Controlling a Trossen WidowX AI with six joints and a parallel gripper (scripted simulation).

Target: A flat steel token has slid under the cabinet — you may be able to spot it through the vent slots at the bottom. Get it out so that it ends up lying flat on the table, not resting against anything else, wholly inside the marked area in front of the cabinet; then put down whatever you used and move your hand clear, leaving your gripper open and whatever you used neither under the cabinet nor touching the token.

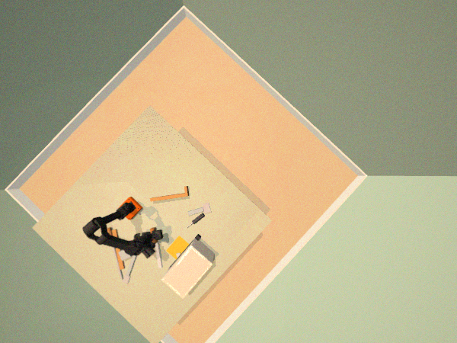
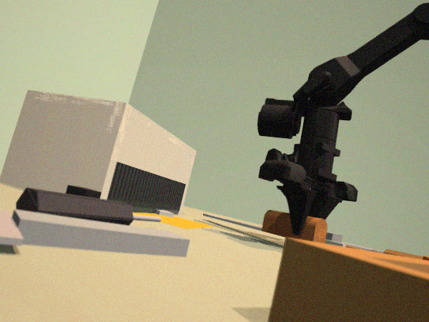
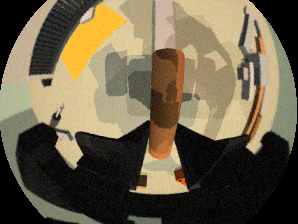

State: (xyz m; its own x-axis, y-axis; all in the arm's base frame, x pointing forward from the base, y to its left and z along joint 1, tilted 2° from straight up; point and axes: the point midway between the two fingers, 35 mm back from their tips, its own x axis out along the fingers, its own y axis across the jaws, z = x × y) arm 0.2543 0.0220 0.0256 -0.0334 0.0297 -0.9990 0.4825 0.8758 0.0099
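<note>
My gripper tip is now 300 mm to the left of the orange stick, 60 mm past it and 20 mm above it. Round my gripper tip: token: 250 mm ahead, 30 mm to the left, 20 mm below; then dark screwdriver: 280 mm to the left, 130 mm ahead, 10 mm below.
</note>
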